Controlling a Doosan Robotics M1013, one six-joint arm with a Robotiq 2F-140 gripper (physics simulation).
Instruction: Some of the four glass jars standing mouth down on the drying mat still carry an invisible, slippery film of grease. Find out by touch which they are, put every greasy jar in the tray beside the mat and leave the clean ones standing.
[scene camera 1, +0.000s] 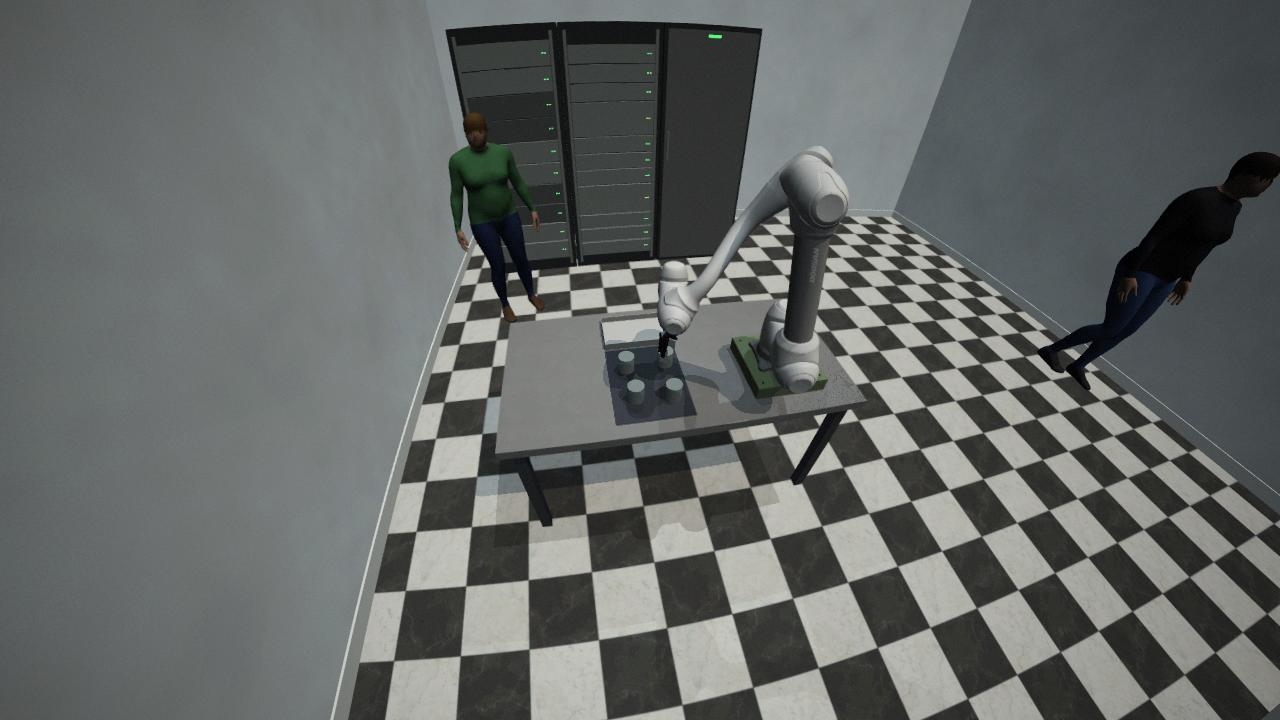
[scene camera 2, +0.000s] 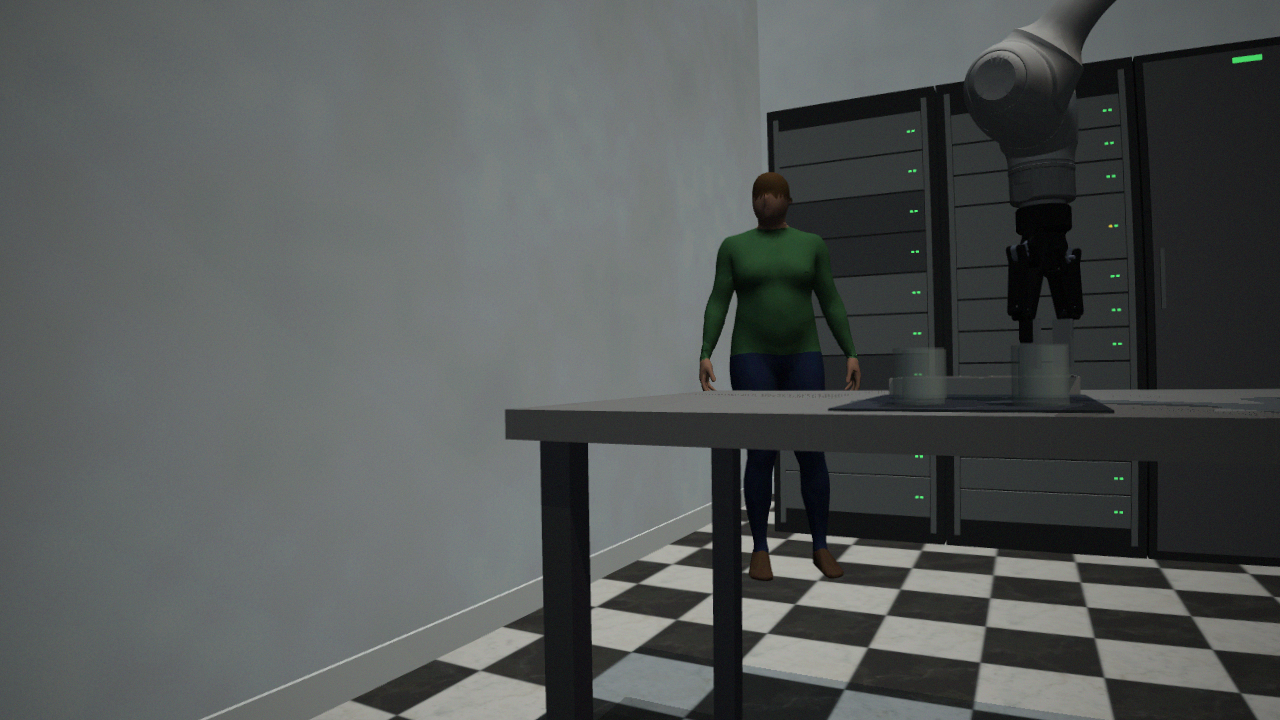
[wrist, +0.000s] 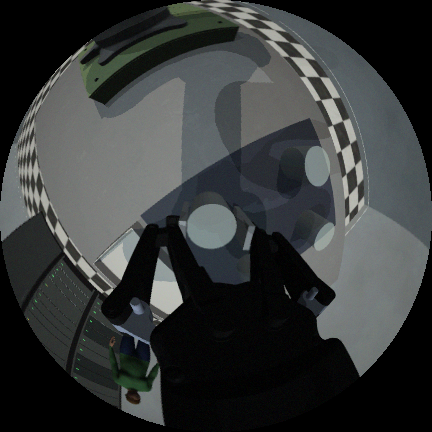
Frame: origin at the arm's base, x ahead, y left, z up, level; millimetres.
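Seen in the pictures: gripper, fingertip midpoint: (scene camera 1: 667, 356) (scene camera 2: 1047, 367) (wrist: 210, 213).
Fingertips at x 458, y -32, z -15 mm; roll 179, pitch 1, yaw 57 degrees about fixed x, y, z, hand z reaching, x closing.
A point is followed by its place in that frame.
My gripper (scene camera 1: 666, 347) @[x 458, y -32, z -15 mm] (scene camera 2: 1044, 333) (wrist: 210, 213) @[x 458, y -32, z -15 mm] points down and is shut on a pale glass jar (scene camera 1: 665, 360) (wrist: 212, 227) @[x 466, y -35, z 16 mm] at the mat's back right in scene camera 1. The jar is upright, mouth down; I cannot tell whether it touches the dark drying mat (scene camera 1: 653, 413) @[x 536, y 235, z -58 mm] (wrist: 175, 200) @[x 425, y -81, z -59 mm]. The back left jar (scene camera 1: 625, 362) @[x 634, y 22, z 10 mm], front left jar (scene camera 1: 635, 392) @[x 602, y 188, z 12 mm] (wrist: 324, 237) @[x 601, y 155, z 15 mm] and front right jar (scene camera 1: 674, 390) @[x 455, y 185, z 12 mm] (wrist: 317, 166) @[x 452, y 152, z 15 mm] stand on the mat. Jars overlap in scene camera 2. The white tray (scene camera 1: 631, 345) @[x 604, y -153, z -53 mm] (wrist: 167, 304) @[x 685, y -290, z -60 mm] lies behind the mat, with no jar visible in it. Grease cannot be seen.
The arm's green base plate (scene camera 1: 751, 380) @[x 127, y 115, z -24 mm] (wrist: 165, 55) @[x 137, y 24, z -44 mm] is on the grey table (scene camera 1: 546, 385) @[x 961, y 68, z -62 mm] (scene camera 2: 617, 425) @[x 929, y 374, z -80 mm], right of the mat. A person in green (scene camera 1: 486, 179) (scene camera 2: 776, 286) stands behind the table. Another person in black (scene camera 1: 1186, 228) is at the far right, away from the table.
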